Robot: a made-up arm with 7 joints. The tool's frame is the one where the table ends. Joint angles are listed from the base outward.
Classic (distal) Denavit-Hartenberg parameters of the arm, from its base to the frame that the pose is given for. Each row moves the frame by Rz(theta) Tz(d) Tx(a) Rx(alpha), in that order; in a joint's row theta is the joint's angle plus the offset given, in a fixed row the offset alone. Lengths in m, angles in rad.
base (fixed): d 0.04, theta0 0, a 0, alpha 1.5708
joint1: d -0.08, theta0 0, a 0.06, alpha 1.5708
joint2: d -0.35, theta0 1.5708, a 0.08, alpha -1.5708
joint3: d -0.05, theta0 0, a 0.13, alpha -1.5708
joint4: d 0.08, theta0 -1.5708, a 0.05, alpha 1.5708
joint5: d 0.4, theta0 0, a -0.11, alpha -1.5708
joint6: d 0.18, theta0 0, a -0.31, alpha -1.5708
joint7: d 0.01, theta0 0, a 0, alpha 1.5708
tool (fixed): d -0.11, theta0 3.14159, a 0, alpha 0
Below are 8 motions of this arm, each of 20 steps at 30 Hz.
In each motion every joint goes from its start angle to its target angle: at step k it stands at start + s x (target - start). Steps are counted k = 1, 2, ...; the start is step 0. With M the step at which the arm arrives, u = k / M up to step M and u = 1 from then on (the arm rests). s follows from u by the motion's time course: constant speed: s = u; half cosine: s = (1 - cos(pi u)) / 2; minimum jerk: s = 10 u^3 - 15 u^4 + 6 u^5.
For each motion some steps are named. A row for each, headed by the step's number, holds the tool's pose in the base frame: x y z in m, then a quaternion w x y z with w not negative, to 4 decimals.
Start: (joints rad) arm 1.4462 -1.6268 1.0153 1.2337 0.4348 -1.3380 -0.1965
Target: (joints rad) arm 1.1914 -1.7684 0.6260 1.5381 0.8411 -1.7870 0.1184
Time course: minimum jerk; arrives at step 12
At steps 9, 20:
9: -0.3980 0.0629 0.3546 0.1012 -0.5958 -0.7654 0.2214
20: -0.3977 0.0651 0.3796 0.0886 -0.5758 -0.7735 0.2494

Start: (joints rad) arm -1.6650 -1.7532 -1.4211 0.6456 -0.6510 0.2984 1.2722
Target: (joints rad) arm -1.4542 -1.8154 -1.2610 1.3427 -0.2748 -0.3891 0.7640
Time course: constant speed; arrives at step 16
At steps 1, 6, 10, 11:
1: 0.8058 0.1259 -0.5908 0.2472 0.6409 0.1907 -0.7012
6: 0.8137 0.1085 -0.4699 0.1694 0.7521 0.2469 -0.5871
10: 0.8025 0.0869 -0.3696 0.1148 0.8304 0.2785 -0.4687
11: 0.7967 0.0807 -0.3451 0.1026 0.8477 0.2845 -0.4359

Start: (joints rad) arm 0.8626 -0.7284 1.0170 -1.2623 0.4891 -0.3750 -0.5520
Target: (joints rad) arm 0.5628 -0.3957 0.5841 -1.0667 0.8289 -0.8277 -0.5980
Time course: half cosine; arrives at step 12
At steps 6, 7, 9, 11, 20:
6: 0.0724 0.0359 0.7743 0.7809 0.2436 -0.0946 -0.5674
7: 0.1084 0.0078 0.7422 0.7609 0.2554 -0.0277 -0.5958
9: 0.1572 -0.0321 0.6816 0.7138 0.2683 0.0853 -0.6413
11: 0.1779 -0.0501 0.6456 0.6801 0.2714 0.1482 -0.6647
20: 0.1803 -0.0522 0.6409 0.6753 0.2716 0.1564 -0.6677

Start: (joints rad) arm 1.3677 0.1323 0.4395 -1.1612 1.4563 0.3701 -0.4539
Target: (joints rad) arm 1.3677 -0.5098 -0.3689 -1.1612 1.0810 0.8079 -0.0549
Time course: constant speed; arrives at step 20
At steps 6, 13, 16, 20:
6: 0.0217 -0.0309 0.6878 0.8869 0.4487 -0.0394 0.1024
13: 0.0110 0.1676 0.7389 0.8967 0.3585 -0.0867 0.2448
16: -0.0039 0.2539 0.7447 0.8876 0.3293 -0.0992 0.3065
20: -0.0321 0.3654 0.7382 0.8653 0.3006 -0.1076 0.3865

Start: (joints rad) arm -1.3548 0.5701 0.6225 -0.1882 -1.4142 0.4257 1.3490
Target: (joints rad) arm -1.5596 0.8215 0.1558 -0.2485 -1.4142 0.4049 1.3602
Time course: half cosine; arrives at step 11
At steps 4, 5, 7, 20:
4: 0.7282 0.5284 -0.2976 0.7355 -0.1016 -0.4090 0.5305
5: 0.7617 0.4948 -0.3170 0.7443 -0.1294 -0.4034 0.5162
7: 0.8224 0.4207 -0.3520 0.7569 -0.1876 -0.3911 0.4888
20: 0.8755 0.3381 -0.3803 0.7620 -0.2498 -0.3776 0.4629

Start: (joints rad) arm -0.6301 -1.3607 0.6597 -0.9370 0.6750 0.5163 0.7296
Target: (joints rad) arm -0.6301 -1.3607 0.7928 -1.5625 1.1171 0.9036 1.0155
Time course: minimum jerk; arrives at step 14
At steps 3, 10, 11, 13, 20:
3: 0.5390 0.7514 0.0239 0.9095 0.1146 0.0300 0.3985
10: 0.7677 0.7376 0.0030 0.9400 0.2687 -0.0213 0.2092
11: 0.7906 0.7336 0.0082 0.9388 0.2867 -0.0313 0.1885
13: 0.8108 0.7296 0.0139 0.9369 0.3028 -0.0408 0.1701
20: 0.8118 0.7294 0.0142 0.9367 0.3036 -0.0413 0.1692

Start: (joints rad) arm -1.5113 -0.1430 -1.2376 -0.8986 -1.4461 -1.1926 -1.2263
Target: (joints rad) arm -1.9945 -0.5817 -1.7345 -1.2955 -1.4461 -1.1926 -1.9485
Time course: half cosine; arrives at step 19
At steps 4, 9, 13, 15, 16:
4: 0.5579 -0.1986 -0.1829 0.1464 0.1772 0.3080 -0.9232
9: 0.4723 -0.1914 -0.3462 0.0328 -0.1616 -0.3675 0.9153
13: 0.3548 -0.1700 -0.4686 0.2006 -0.1321 -0.3753 0.8952
15: 0.3006 -0.1575 -0.5068 0.2645 -0.1169 -0.3666 0.8843
16: 0.2793 -0.1522 -0.5195 0.2879 -0.1107 -0.3618 0.8798

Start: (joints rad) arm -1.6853 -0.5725 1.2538 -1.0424 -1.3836 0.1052 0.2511
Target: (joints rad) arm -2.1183 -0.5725 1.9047 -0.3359 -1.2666 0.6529 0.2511
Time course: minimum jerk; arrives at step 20
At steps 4, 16, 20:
4: 0.3430 0.6890 -0.1504 0.7684 -0.1397 -0.3768 0.4980
16: -0.2355 0.4328 0.0105 0.4206 0.2101 -0.1924 0.8613
20: -0.2585 0.3959 0.0286 0.3862 0.2316 -0.1832 0.8739

